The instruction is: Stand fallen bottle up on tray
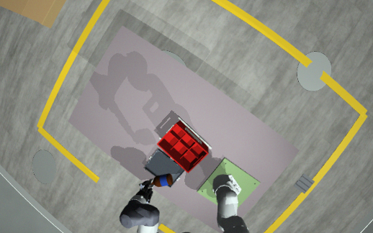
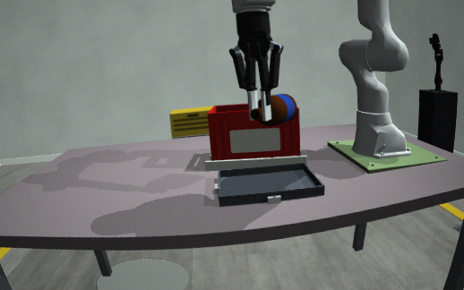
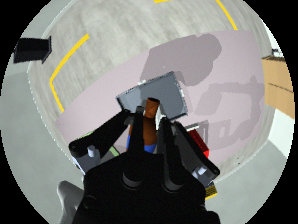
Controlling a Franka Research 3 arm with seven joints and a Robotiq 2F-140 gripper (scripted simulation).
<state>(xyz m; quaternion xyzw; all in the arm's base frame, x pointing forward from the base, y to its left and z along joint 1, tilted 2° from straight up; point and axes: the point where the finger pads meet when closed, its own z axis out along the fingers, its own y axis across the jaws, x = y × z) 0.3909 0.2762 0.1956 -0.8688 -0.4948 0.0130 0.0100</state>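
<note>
Right now my hand is 30 mm past the glass bottle, 50 mm to the left of it and 20 mm above it. Round my hand: tray 10 mm behind, 50 mm to the right, 200 mm below; red crate 20 mm ahead, 300 mm to the right, 130 mm below.
</note>
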